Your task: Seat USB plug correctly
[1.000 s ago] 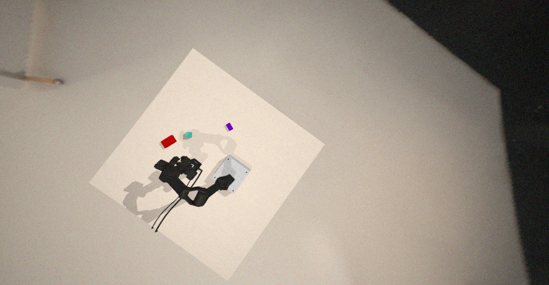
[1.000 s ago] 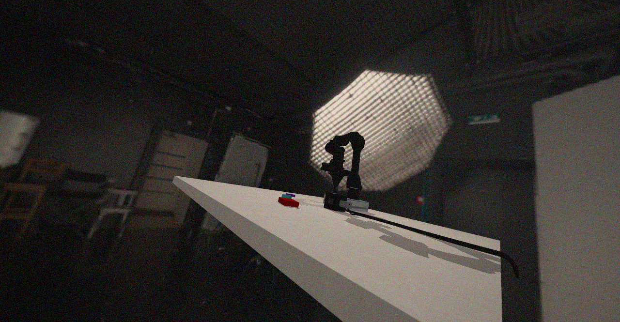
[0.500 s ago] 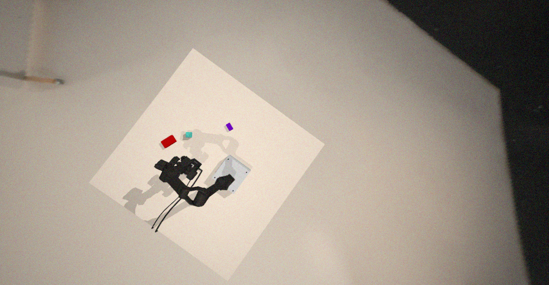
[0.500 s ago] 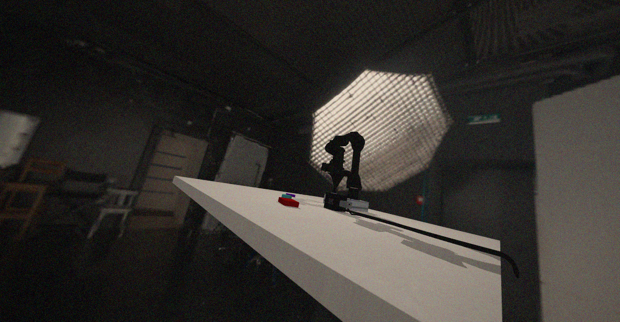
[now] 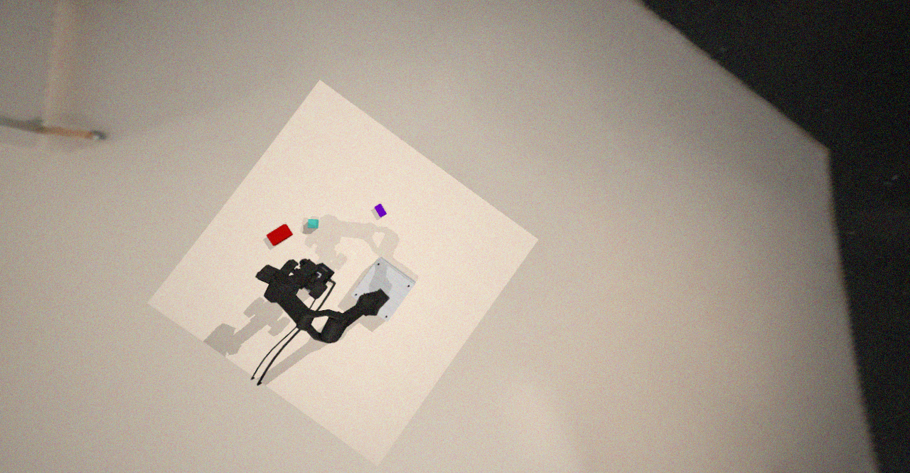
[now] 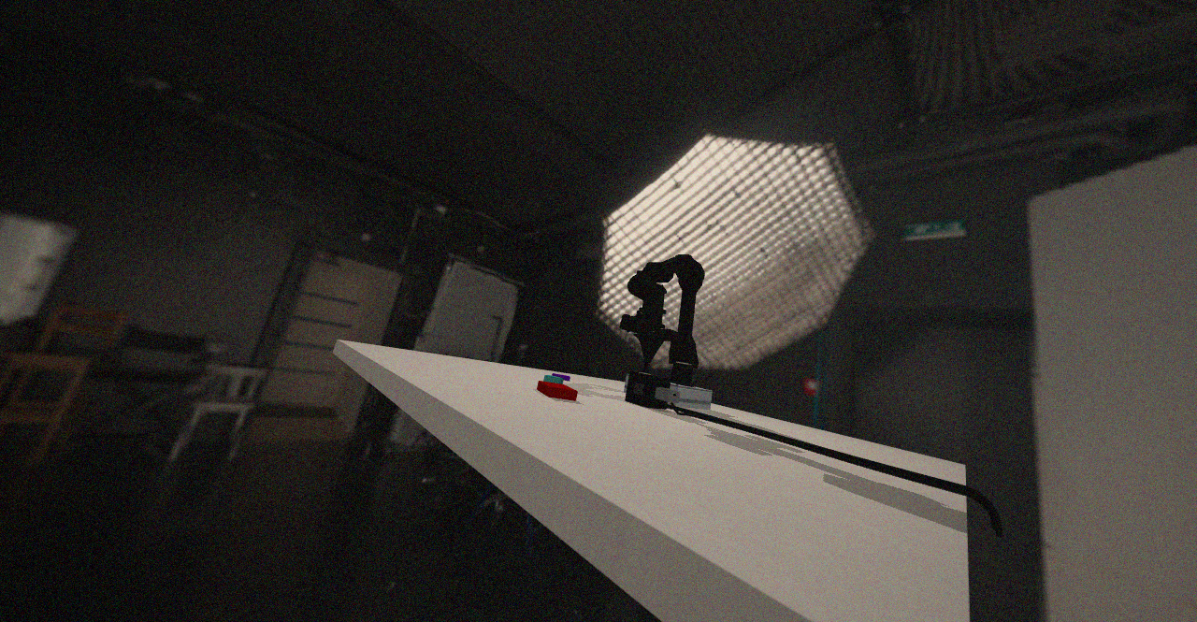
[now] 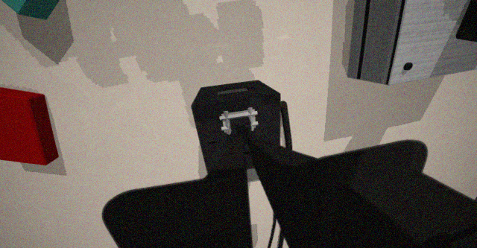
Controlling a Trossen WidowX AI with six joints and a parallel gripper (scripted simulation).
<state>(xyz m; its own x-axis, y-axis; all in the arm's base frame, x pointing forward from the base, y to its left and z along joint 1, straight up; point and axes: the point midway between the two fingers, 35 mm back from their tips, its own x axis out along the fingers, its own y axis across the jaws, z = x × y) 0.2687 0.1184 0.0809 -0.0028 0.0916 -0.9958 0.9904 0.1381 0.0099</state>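
Now: the USB plug 2 cm below my gripper tip. Also, from my gripper tip: red block (27 cm ahead, 3 cm to the left, 10 cm below); then teal block (20 cm ahead, 12 cm to the right, 9 cm below); then purple block (3 cm ahead, 39 cm to the right, 10 cm below).
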